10 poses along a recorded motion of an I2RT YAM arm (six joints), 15 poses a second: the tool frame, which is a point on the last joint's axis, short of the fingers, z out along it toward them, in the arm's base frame.
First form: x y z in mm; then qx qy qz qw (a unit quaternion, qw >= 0).
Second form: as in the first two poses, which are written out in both.
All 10 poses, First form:
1: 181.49 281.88 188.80 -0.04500 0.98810 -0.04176 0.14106
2: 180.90 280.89 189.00 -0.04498 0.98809 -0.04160 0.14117
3: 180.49 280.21 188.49 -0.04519 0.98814 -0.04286 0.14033
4: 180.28 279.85 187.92 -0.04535 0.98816 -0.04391 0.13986
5: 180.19 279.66 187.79 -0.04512 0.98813 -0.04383 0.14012
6: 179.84 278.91 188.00 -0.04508 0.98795 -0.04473 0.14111
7: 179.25 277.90 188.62 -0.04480 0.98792 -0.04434 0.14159
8: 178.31 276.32 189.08 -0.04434 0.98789 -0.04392 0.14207
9: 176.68 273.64 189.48 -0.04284 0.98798 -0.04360 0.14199
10: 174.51 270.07 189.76 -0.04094 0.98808 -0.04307 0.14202
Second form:
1: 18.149 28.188 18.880 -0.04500 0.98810 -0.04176 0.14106
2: 18.090 28.089 18.900 -0.04498 0.98809 -0.04160 0.14117
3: 18.049 28.021 18.849 -0.04519 0.98814 -0.04286 0.14033
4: 18.028 27.985 18.792 -0.04535 0.98816 -0.04391 0.13986
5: 18.019 27.966 18.779 -0.04512 0.98813 -0.04383 0.14012
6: 17.984 27.891 18.800 -0.04508 0.98795 -0.04473 0.14111
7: 17.925 27.790 18.862 -0.04480 0.98792 -0.04434 0.14159
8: 17.831 27.632 18.908 -0.04434 0.98789 -0.04392 0.14207
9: 17.668 27.364 18.948 -0.04284 0.98798 -0.04360 0.14199
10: 17.451 27.007 18.976 -0.04094 0.98808 -0.04307 0.14202
